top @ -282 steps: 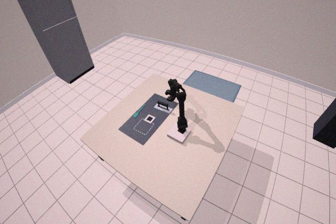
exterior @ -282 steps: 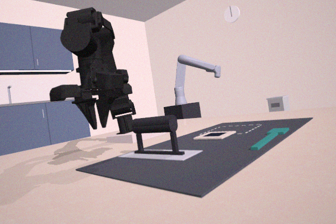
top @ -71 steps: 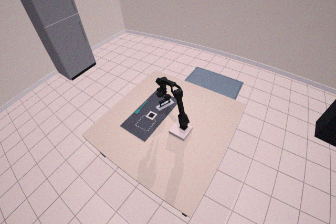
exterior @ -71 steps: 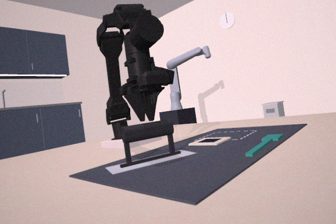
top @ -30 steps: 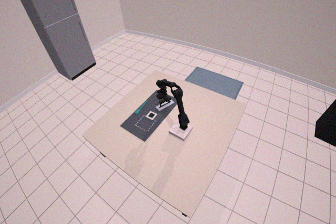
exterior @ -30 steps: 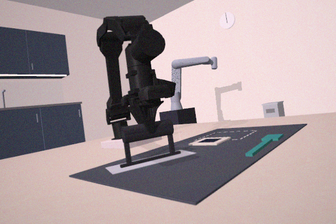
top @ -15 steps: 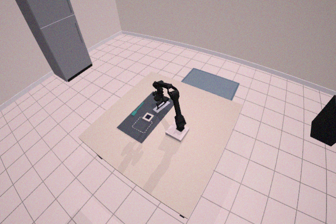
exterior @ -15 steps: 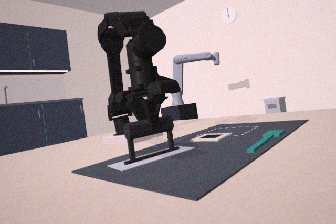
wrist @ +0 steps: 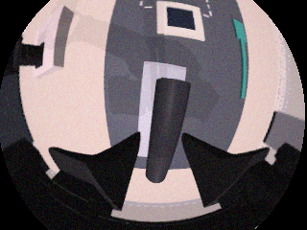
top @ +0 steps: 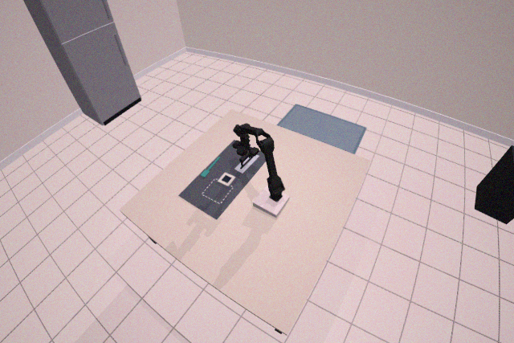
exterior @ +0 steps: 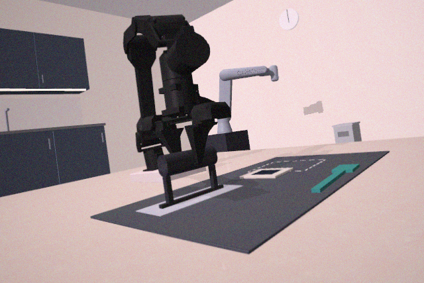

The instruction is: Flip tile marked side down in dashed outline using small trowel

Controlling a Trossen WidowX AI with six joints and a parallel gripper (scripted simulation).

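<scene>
Right now my gripper tip is 3 cm above the trowel and 2 cm to the right of it. Also, from my gripper tip: teal t-shaped tool: 21 cm to the left, 18 cm ahead, 6 cm below; dark mat: 17 cm to the left, 8 cm below, 5 cm ahead; white tile: 21 cm to the left, 6 cm below, 1 cm ahead.
</scene>
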